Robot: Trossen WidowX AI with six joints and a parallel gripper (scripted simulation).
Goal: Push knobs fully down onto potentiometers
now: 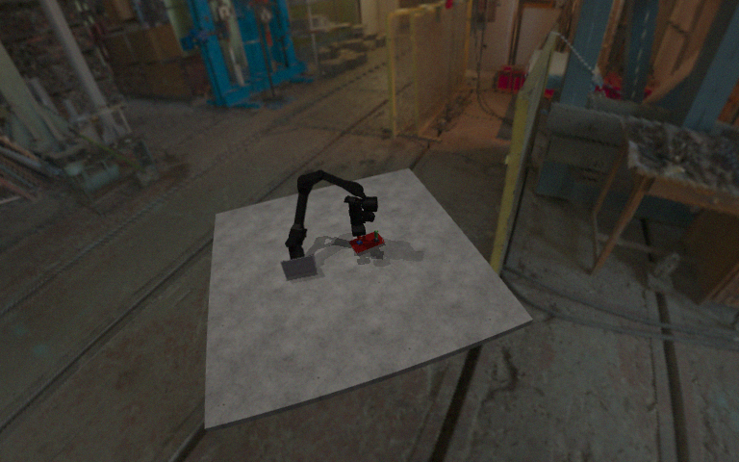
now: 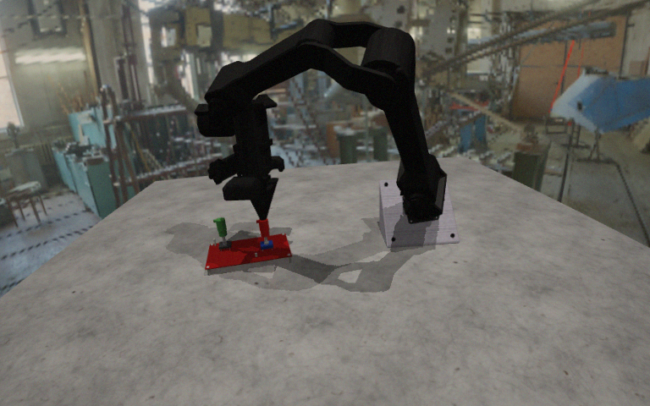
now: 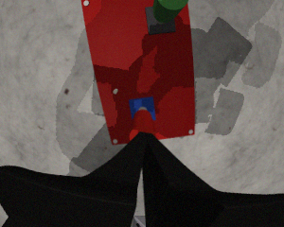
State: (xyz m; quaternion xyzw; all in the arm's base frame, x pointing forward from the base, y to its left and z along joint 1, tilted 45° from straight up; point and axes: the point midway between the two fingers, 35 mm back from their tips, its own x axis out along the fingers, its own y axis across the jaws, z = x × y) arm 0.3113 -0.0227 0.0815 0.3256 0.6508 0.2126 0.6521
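Right now my gripper tip is 3 cm above the potentiometer with red knob. Also, from my gripper tip: potentiometer with green knob (9 cm ahead, 1 cm to the right, 3 cm below).
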